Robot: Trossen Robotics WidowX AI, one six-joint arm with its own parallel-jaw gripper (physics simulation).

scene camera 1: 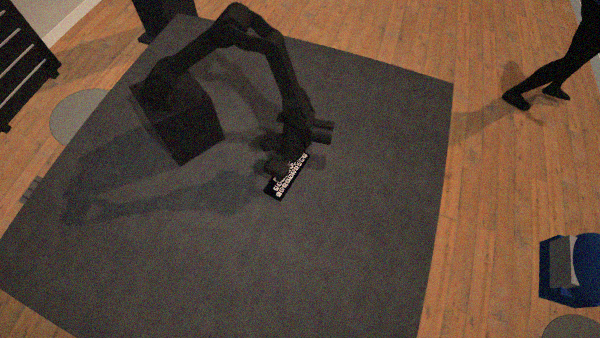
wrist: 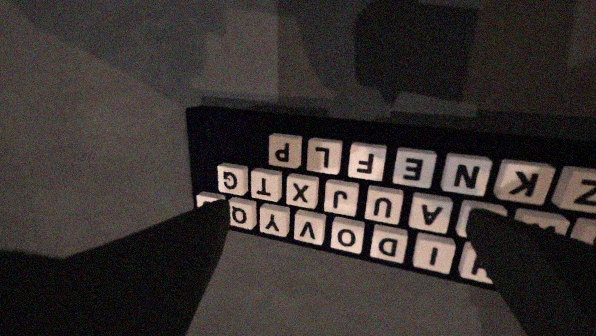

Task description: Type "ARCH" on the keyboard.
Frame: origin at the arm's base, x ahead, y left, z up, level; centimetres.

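Seen in the pictures: gripper, fingertip midpoint: (wrist: 346,215); arm's base, link origin: (scene camera 1: 163,104).
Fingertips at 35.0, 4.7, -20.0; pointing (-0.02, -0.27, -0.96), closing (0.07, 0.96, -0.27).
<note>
Pixels of each thing's top centre, then the offset from my fingertips to it, as dx, dy, dz. "pt": a spot on its surface instead. Level surfaces: height alone.
- black keyboard, surface spot: (wrist: 227,132) (scene camera 1: 269,186) pt -2.8, -5.8, -1.7
- dark mat, surface height: dz -2.8
- A, surface spot: (wrist: 466,220) pt +0.4, +4.2, -1.3
- bottom-row key, top centre: (wrist: 483,267) +2.2, +5.0, -1.2
The black keyboard (scene camera 1: 270,190) (wrist: 227,132) lies on the dark mat (scene camera 1: 350,240), its light keys upside down in the wrist view. My gripper (scene camera 1: 286,164) (wrist: 346,215) is open and empty, low over the keyboard, hiding part of it in the scene view. In the wrist view the A key (wrist: 431,214) shows between the fingers, just left of the right finger. That finger hides most of the key beside A (wrist: 466,220) and part of a bottom-row key (wrist: 472,262). The left finger covers most of the leftmost bottom-row key. I cannot read R, C or H.
The arm's dark base block (scene camera 1: 195,130) stands behind the keyboard on the mat. Wooden floor (scene camera 1: 500,200) surrounds the mat. A person's legs (scene camera 1: 545,75) are at the upper right, a blue bin (scene camera 1: 590,270) at the lower right, and a dark cabinet (scene camera 1: 17,65) at the upper left.
</note>
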